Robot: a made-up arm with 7 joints.
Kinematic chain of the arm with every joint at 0, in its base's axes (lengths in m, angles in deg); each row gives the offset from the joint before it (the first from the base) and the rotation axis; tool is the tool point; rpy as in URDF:
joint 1: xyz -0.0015 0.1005 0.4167 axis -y
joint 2: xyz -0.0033 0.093 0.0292 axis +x
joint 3: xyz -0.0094 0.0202 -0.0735 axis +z
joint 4: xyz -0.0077 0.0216 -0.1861 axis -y
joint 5: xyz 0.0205 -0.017 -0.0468 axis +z
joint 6: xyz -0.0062 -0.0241 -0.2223 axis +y
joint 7: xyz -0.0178 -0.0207 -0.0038 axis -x
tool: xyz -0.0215 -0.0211 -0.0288 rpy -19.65 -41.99 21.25
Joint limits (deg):
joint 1: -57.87..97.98
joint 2: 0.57..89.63
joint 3: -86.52..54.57
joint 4: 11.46..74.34
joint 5: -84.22..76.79
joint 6: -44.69..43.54
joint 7: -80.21..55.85
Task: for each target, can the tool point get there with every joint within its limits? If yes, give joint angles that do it. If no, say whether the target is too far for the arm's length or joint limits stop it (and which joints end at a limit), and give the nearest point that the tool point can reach.
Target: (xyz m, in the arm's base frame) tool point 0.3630 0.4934 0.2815
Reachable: yes | joints 33.14 42.13 3.23 50.59 28.47 -17.17 -54.05
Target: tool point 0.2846 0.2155 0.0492
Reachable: yes | joints 20.12 27.60 -42.52 47.44 57.31 -20.04 -1.72
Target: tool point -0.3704 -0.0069 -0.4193
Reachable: no: too far | nearest point -0.2190 0.1030 -0.0761 | short by 0.391 m
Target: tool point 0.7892 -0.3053 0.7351
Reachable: no: too far | nearest point 0.4535 0.0113 0.5543 | short by 0.496 m
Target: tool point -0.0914 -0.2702 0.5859
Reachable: no: joint limits stop it (at a limit: joint 1, joint 2, joint 3, joint 4, joint 5) | nearest point -0.2145 -0.0897 0.3311 | short by 0.336 m
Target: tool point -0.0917 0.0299 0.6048
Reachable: no: joint limits stop it (at a limit: joint 1, joint 2, joint 4, joint 5, joint 6, joint 7) | nearest point 0.1819 0.0481 0.6251 | short by 0.275 m
